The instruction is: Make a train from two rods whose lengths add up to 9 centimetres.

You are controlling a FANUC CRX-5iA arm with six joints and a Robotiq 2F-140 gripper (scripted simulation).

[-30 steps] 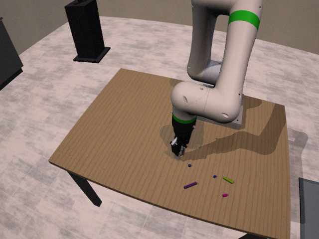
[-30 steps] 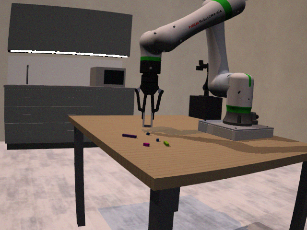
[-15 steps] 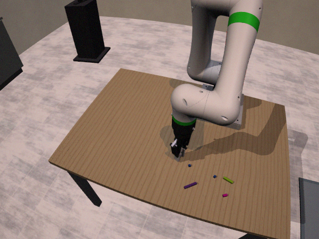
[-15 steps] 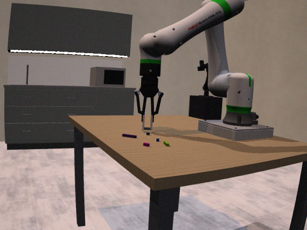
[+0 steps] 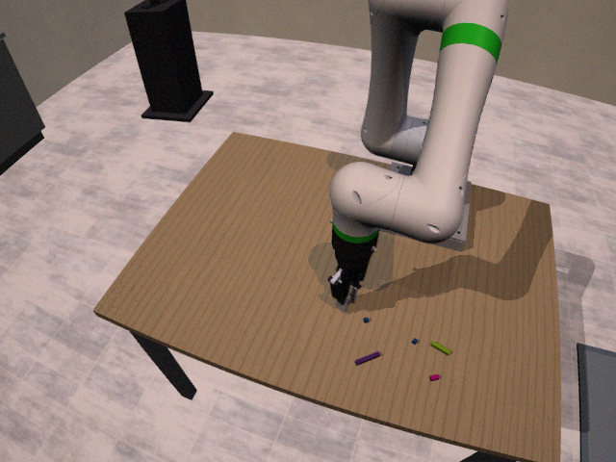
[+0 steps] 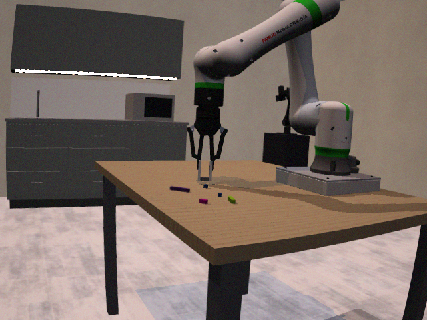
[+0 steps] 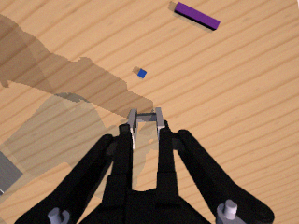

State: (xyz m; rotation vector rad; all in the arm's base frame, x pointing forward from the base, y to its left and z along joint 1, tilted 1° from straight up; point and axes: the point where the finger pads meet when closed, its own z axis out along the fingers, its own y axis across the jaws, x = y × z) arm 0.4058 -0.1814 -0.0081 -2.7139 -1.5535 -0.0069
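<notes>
The purple rod lies 130 mm ahead of my hand, 80 mm to the left of it and 40 mm below it. From my hand the other things lie so: grey rod: 30 mm below; magenta rod: 150 mm ahead, 240 mm to the left, 40 mm below; lime rod: 70 mm ahead, 250 mm to the left, 40 mm below.
</notes>
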